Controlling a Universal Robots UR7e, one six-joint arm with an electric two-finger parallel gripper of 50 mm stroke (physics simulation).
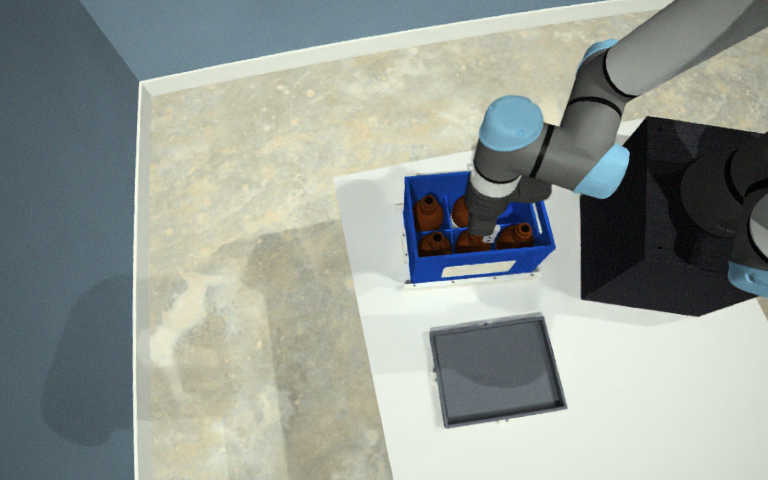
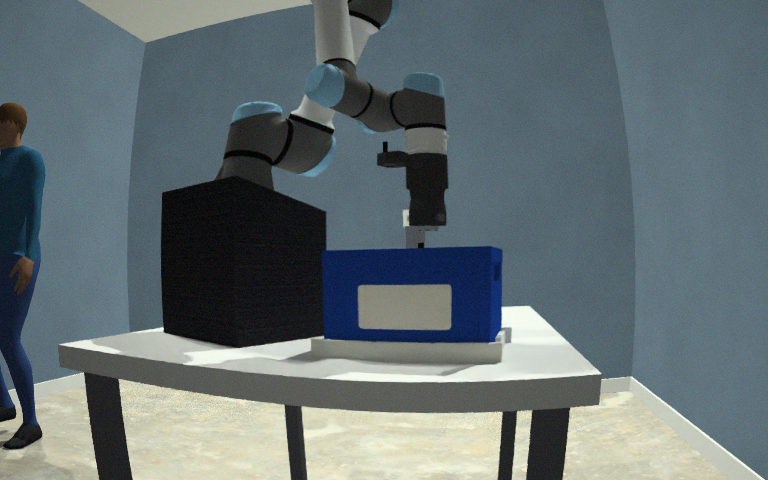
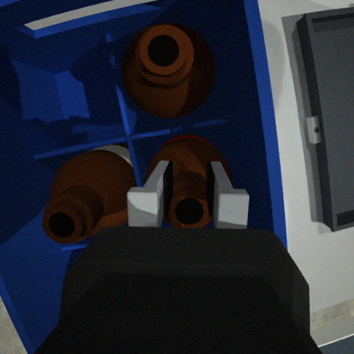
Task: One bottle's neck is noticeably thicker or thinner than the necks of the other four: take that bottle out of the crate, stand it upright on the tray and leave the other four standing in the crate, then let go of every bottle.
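Pixels of known places: gripper, fingertip midpoint: (image 1: 487, 234); arm's base, link origin: (image 1: 722, 195) (image 2: 241, 201).
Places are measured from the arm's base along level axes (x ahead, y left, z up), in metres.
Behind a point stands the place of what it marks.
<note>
The blue crate (image 1: 425, 270) @[x 0.506, y -0.131, z -0.179 m] (image 2: 340, 294) @[x 0.242, y -0.243, z -0.187 m] (image 3: 272, 150) holds five brown bottles. My gripper (image 1: 488, 236) @[x 0.368, y -0.140, z -0.137 m] (image 2: 417, 244) (image 3: 189, 178) is shut on the neck of the front middle bottle (image 1: 472, 243) @[x 0.399, y -0.139, z -0.155 m] (image 3: 189, 197), which is upright inside the crate; its base is hidden. Its neck looks thinner than those of the front right bottle (image 1: 515, 236) @[x 0.313, y -0.117, z -0.149 m] (image 3: 165, 92) and back middle bottle (image 1: 460, 212) @[x 0.383, y -0.219, z -0.174 m] (image 3: 92, 185). The back left bottle (image 1: 428, 215) @[x 0.453, y -0.234, z -0.162 m] and front left bottle (image 1: 434, 245) @[x 0.476, y -0.160, z -0.139 m] stand in their compartments. The grey tray (image 1: 498, 401) @[x 0.463, y 0.158, z -0.286 m] (image 3: 335, 100) is empty.
Crate walls and dividers surround the held bottle. The back right compartment is empty. The crate sits in a low white holder (image 2: 396, 350) @[x 0.330, y -0.283, z -0.274 m] on the white table (image 1: 651, 396) @[x 0.158, y 0.282, z -0.291 m]. The black robot base block (image 1: 614, 226) @[x 0.130, y -0.051, z -0.123 m] (image 2: 198, 271) @[x -0.056, y -0.125, z -0.152 m] stands beside it. A person (image 2: 19, 198) stands beyond the table.
</note>
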